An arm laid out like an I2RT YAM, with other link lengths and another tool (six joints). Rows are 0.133 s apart.
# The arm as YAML. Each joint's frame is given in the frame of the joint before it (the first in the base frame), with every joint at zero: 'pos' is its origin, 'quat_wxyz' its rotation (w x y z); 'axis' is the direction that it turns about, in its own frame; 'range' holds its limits. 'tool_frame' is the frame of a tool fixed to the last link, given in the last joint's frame.
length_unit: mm
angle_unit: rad
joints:
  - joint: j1
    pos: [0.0, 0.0, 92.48]
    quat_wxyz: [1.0, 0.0, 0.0, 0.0]
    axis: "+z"
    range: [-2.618, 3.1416]
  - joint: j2
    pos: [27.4, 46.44, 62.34]
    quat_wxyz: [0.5, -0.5, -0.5, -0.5]
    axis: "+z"
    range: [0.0, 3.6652]
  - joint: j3
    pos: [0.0, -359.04, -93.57]
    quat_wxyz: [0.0, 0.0, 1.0, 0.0]
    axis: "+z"
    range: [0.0, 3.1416]
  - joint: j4
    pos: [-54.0, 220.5, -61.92]
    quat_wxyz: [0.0, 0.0, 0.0, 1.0]
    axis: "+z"
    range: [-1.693, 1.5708]
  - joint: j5
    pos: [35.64, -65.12, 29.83]
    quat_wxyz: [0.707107, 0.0, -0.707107, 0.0]
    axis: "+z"
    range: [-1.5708, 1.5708]
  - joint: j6
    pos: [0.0, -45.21, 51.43]
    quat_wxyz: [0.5, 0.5, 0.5, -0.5]
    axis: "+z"
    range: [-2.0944, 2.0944]
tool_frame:
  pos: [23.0, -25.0, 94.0]
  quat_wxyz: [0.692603, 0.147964, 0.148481, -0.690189]
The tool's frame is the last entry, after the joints.
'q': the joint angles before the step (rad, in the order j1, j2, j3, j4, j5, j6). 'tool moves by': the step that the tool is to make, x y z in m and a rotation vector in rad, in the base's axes. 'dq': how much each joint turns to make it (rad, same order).
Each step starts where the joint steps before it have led.
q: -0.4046, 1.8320, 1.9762, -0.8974, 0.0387, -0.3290
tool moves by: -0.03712, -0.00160, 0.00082, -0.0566, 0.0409, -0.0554
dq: -0.0118, -0.0953, -0.1090, 0.0003, 0.0786, -0.0194
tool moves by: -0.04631, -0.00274, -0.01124, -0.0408, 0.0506, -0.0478
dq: -0.0362, -0.1145, -0.1661, 0.0276, 0.0492, -0.0337
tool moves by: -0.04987, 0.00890, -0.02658, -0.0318, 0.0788, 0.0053
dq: -0.0328, -0.1262, -0.2097, 0.0403, 0.0202, -0.0728
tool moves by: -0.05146, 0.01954, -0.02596, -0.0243, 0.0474, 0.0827
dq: -0.0527, -0.1473, -0.2121, 0.0561, -0.0576, -0.1320
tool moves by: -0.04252, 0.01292, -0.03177, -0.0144, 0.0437, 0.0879
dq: -0.0934, -0.1091, -0.1850, 0.0606, -0.0927, -0.1606
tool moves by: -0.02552, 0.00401, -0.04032, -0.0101, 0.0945, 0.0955
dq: -0.0836, -0.0221, -0.1446, 0.0557, -0.0607, -0.1812
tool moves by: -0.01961, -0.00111, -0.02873, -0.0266, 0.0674, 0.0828
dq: -0.0824, -0.0038, -0.1030, 0.0603, -0.0438, -0.1724
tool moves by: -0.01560, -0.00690, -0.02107, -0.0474, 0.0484, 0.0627
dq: -0.0809, 0.0061, -0.0786, 0.0748, -0.0256, -0.1572
